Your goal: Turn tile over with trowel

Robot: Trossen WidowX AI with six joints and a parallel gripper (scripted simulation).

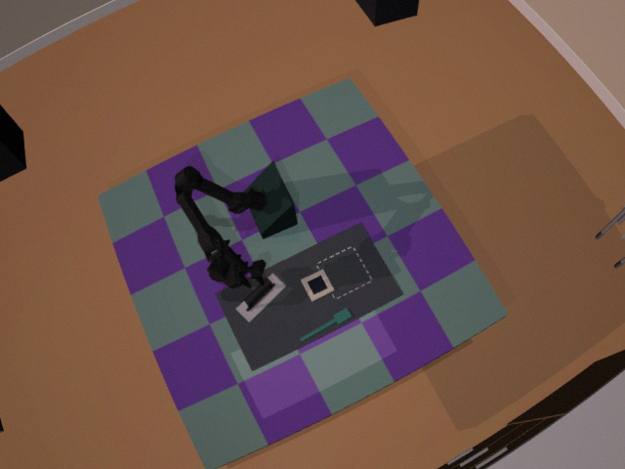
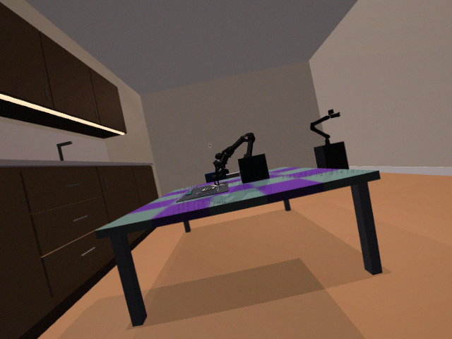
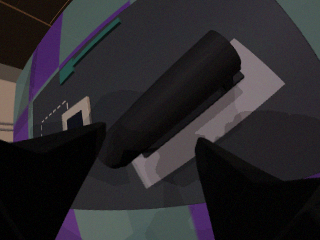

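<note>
Now: gripper tip 80 mm short of the dark mat, 170 mm to the right of it and 100 mm above it. From my gripper tip the other things lie so: tile: 60 mm ahead, 210 mm to the left, 80 mm below; then teal trowel: 220 mm ahead, 200 mm to the left, 80 mm below.
</note>
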